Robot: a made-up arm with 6 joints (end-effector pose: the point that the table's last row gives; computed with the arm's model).
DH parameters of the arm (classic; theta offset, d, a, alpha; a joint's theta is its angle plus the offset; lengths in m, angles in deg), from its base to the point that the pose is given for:
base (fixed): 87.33 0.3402 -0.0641 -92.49
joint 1: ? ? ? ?
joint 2: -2.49 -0.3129 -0.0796 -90
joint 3: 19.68 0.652 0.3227 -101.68
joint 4: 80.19 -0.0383 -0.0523 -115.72
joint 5: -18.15 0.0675 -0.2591 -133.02
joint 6: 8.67 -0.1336 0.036 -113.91
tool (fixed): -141.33 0.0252 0 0
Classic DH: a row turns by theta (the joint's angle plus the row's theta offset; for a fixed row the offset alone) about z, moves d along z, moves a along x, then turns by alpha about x.
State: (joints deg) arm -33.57 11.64 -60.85 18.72 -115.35 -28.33
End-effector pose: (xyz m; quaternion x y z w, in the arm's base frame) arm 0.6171 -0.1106 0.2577 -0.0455 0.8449 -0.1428 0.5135
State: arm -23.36 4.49 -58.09 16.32 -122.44 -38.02
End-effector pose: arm 0.6073 -0.0782 0.1752 -0.0702 0.8411 -0.1482 0.5155
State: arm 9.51 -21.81 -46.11 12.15 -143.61 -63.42
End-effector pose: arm 0.4740 -0.1805 -0.1392 -0.0897 0.8660 -0.2369 0.4312
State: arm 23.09 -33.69 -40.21 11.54 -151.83 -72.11
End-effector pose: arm 0.3694 -0.3054 -0.2194 -0.0649 0.8683 -0.3182 0.3750
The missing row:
joint 1: 89.88 0.0727 0.2685 -92.67
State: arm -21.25 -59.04 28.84 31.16 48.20 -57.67
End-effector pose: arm 0.4492 0.7918 -0.4121 0.0821 -0.2755 0.7120 0.6406
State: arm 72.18 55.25 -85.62 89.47 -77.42 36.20
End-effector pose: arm 0.2537 0.2679 0.7142 -0.1615 -0.1833 0.9600 0.1368
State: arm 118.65 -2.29 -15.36 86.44 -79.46 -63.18
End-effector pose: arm 0.6458 -0.7478 0.6307 -0.0837 0.8147 -0.5738 0.0013
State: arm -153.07 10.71 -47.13 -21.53 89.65 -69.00
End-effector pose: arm 0.4048 -0.3141 0.7177 -0.5200 -0.5030 -0.3042 0.6197
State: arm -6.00 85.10 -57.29 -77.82 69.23 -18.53
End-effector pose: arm 0.0958 0.1607 0.4749 0.6138 0.4079 0.5553 0.3855
